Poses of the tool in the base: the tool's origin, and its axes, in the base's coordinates. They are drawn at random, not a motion.
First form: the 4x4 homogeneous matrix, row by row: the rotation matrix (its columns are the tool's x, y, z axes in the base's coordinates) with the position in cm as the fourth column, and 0 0 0 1 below. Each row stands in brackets.
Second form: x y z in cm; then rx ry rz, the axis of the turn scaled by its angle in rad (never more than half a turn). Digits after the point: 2 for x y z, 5 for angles.
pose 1, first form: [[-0.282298, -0.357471, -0.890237, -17.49], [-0.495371, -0.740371, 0.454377, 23.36], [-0.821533, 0.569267, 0.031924, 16.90], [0, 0, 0, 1]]
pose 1, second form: -17.49, 23.36, 16.90, 1.82051, -1.08867, -2.18511
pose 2, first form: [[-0.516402, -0.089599, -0.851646, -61.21], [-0.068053, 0.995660, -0.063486, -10.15], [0.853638, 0.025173, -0.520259, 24.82], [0, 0, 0, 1]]
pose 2, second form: -61.21, -10.15, 24.82, 0.10997, -2.11521, 0.02673
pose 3, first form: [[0.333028, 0.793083, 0.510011, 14.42], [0.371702, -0.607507, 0.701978, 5.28], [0.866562, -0.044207, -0.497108, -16.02], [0, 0, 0, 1]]
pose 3, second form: 14.42, 5.28, -16.02, -2.13767, -1.02145, -1.20717
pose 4, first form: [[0.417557, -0.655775, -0.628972, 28.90], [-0.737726, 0.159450, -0.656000, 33.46], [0.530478, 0.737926, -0.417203, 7.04], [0, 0, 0, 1]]
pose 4, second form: 28.90, 33.46, 7.04, 1.53938, -1.28044, -0.09050
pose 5, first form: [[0.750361, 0.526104, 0.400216, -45.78], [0.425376, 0.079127, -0.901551, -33.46], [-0.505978, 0.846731, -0.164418, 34.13], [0, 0, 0, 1]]
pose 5, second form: -45.78, -33.46, 34.13, 1.54195, 0.79925, -0.08884
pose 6, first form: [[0.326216, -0.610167, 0.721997, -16.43], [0.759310, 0.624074, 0.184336, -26.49], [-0.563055, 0.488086, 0.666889, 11.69], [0, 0, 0, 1]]
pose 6, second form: -16.43, -26.49, 11.69, 0.20072, 0.84915, 0.90494
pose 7, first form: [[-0.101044, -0.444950, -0.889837, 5.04], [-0.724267, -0.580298, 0.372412, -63.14], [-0.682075, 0.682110, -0.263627, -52.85], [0, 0, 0, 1]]
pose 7, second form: 5.04, -63.14, -52.85, 1.93187, -1.29600, -1.74236
